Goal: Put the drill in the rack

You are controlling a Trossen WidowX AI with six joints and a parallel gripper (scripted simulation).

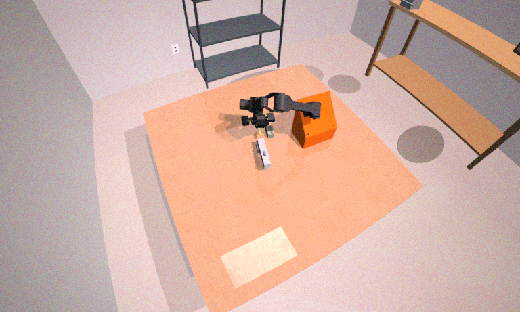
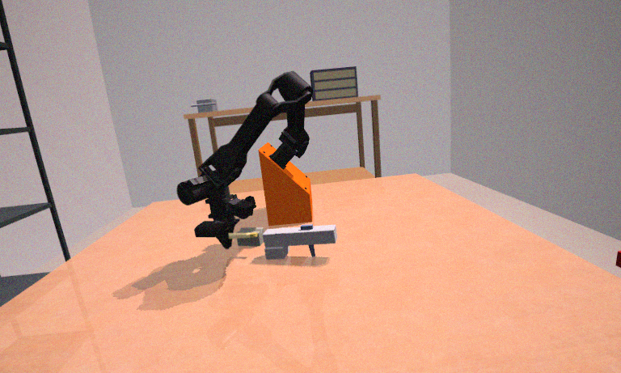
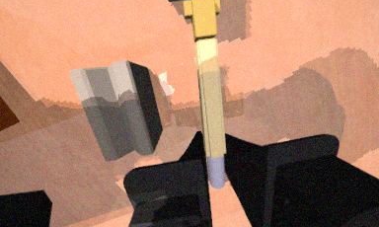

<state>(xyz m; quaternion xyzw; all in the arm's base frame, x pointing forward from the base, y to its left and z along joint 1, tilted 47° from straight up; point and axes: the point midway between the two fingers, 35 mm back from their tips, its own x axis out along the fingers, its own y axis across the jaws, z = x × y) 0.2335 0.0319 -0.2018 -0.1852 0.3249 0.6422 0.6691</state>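
Right now the drill is 40 mm to the left of my gripper tip, 40 mm above it and 10 mm ahead of it. The rest, counted from my gripper tip: rack (60 mm behind, 50 mm to the left); then blue key (230 mm to the left, 60 mm ahead, 40 mm above).
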